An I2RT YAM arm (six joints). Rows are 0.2 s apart.
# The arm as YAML. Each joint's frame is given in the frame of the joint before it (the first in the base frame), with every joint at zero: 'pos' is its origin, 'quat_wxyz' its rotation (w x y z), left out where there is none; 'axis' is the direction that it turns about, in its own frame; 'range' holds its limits. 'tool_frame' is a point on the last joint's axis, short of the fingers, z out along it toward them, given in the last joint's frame.
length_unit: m
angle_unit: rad
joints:
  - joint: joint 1
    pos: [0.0, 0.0, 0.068]
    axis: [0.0, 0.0, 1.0]
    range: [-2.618, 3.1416]
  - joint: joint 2
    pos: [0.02, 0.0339, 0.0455]
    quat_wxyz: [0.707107, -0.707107, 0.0, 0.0]
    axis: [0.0, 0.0, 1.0]
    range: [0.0, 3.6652]
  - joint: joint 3
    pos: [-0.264, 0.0, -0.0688]
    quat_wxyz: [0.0, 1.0, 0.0, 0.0]
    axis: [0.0, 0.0, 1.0]
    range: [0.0, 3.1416]
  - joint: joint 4
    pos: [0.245, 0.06, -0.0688]
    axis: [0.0, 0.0, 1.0]
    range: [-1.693, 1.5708]
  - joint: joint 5
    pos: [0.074, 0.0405, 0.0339]
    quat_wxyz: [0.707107, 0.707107, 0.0, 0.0]
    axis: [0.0, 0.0, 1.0]
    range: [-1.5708, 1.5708]
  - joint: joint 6
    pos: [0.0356, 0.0, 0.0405]
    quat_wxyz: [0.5, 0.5, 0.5, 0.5]
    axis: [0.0, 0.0, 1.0]
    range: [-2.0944, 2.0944]
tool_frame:
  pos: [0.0, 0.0, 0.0]
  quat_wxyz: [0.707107, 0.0, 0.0, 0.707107]
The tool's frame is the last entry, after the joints.
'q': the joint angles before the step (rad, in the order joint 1, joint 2, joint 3, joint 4, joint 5, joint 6). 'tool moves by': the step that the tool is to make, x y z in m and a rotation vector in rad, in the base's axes. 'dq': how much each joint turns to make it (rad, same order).
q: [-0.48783 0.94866 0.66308 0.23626 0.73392 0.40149]
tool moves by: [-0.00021 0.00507 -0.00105 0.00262 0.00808 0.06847]
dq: [0.01341 -0.01966 -0.00950 -0.01490 -0.05491 -0.00560]
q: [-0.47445 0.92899 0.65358 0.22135 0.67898 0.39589]
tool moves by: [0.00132 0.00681 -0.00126 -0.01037 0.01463 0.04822]
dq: [0.02878 -0.01393 -0.01196 0.00280 -0.01860 -0.02139]
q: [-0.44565 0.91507 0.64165 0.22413 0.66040 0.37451]
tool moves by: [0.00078 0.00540 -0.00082 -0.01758 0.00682 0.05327]
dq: [0.02032 -0.01321 -0.01449 0.01766 -0.03215 -0.02521]
